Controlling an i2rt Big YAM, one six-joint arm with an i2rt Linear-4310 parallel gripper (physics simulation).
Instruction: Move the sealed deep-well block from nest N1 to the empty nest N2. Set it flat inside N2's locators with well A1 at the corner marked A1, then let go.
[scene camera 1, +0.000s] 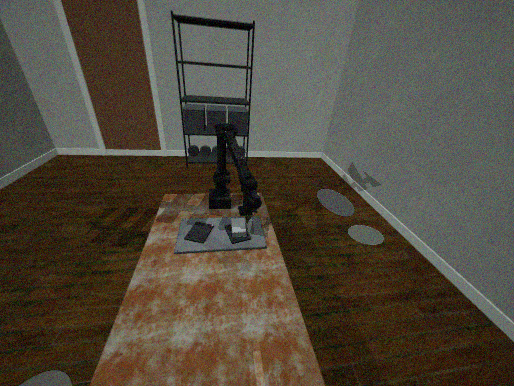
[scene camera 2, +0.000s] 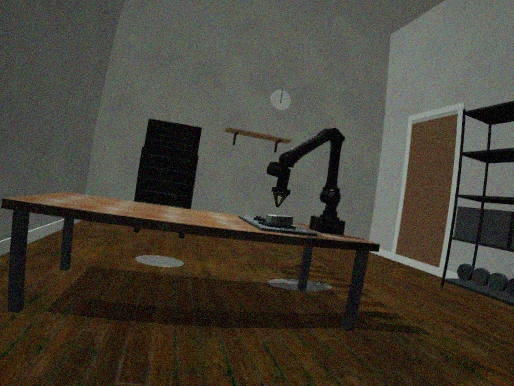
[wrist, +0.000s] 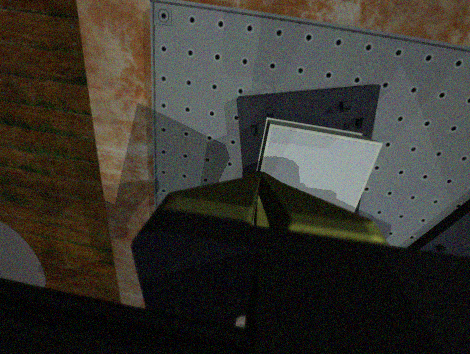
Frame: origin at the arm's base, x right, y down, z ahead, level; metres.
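Seen in the pictures: gripper, fingertip midpoint: (scene camera 1: 246, 222) (scene camera 2: 277, 207) (wrist: 258, 182); arm's base at its link origin: (scene camera 1: 220, 193) (scene camera 2: 329, 218).
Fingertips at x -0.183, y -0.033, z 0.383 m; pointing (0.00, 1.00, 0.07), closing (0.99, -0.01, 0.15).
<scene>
Pixels of each thing's middle, then the offset from my fingertips to it. Level surfaces: height alone.
- sealed deep-well block at the middle of its body: (wrist: 298, 196) (scene camera 2: 279, 219) (scene camera 1: 238, 227) dx +0.048, dy +0.066, dz -0.035 m
- grey perforated plate at the middle of its body: (wrist: 381, 200) (scene camera 2: 273, 225) (scene camera 1: 221, 232) dx +0.152, dy +0.109, dz -0.034 m
- rust-patterned table at its surface level: dy +0.116 m
The sealed deep-well block (scene camera 1: 239, 228) (scene camera 2: 280, 220) (wrist: 320, 162), pale on top, rests on a dark nest (scene camera 1: 241, 239) (wrist: 305, 106). Its edges are turned relative to that nest's edges. The other dark nest (scene camera 1: 199, 232) lies bare, to the left in scene camera 1; part of a dark nest (wrist: 452, 237) shows at the lower right in the wrist view. The nest labels and A1 marks are not readable. My gripper (scene camera 1: 249, 216) (scene camera 2: 278, 205) (wrist: 258, 182) is shut and empty, pointing down above the block, with a gap between. Its fingers hide the block's near edge in the wrist view.
Both nests sit on a grey perforated plate (scene camera 1: 220, 246) (wrist: 295, 52) near the arm's base (scene camera 1: 220, 199) (scene camera 2: 327, 224). The plate lies on a rust-patterned table (scene camera 1: 210, 310) (scene camera 2: 125, 207). A shelf rack (scene camera 1: 215, 21) stands behind the arm.
</scene>
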